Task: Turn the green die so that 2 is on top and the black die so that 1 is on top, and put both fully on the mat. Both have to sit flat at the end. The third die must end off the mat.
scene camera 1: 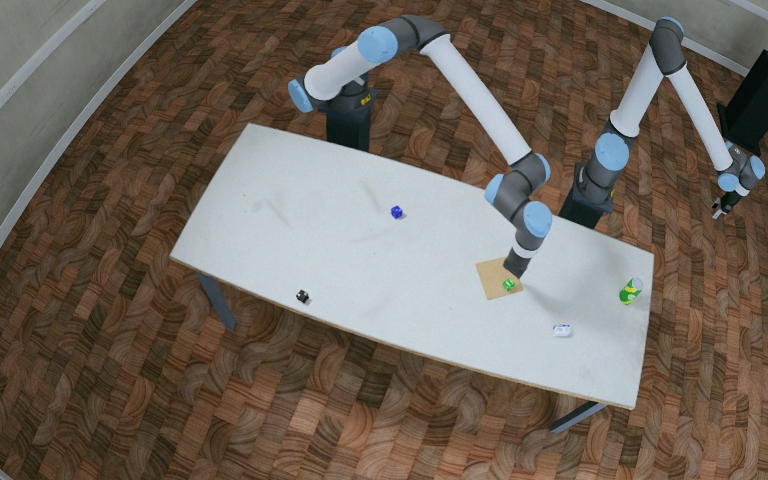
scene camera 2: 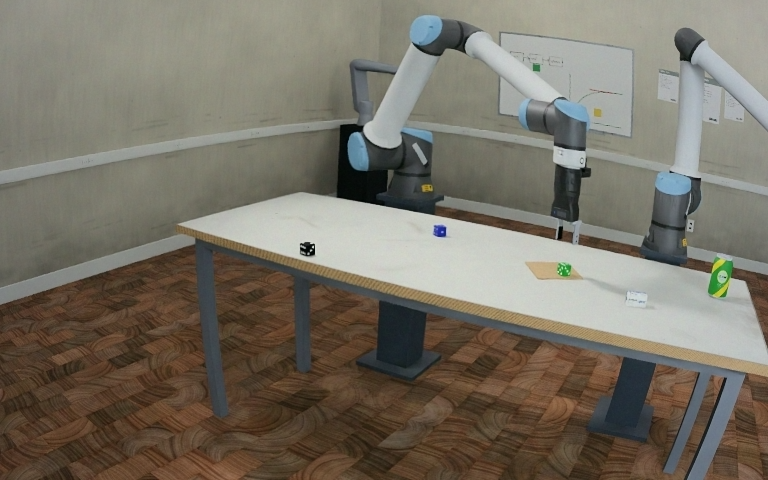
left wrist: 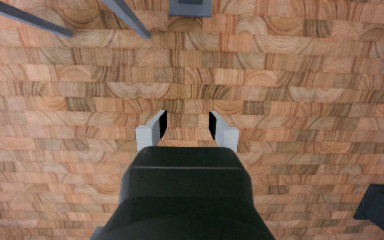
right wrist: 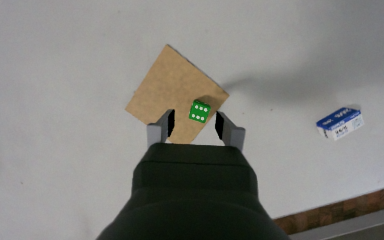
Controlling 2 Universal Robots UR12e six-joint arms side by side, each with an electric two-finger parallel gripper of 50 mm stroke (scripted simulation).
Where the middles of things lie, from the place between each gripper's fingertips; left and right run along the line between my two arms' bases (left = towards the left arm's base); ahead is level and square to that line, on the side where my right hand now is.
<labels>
Right now my right hand [scene camera 2: 566, 241] is 2 cm past the tan mat [scene camera 1: 492, 275], 3 cm to the left of it and 11 cm above it.
Now: the tan mat 920 mm to the right of my left hand, 590 mm ahead of it and 180 mm below it.
</labels>
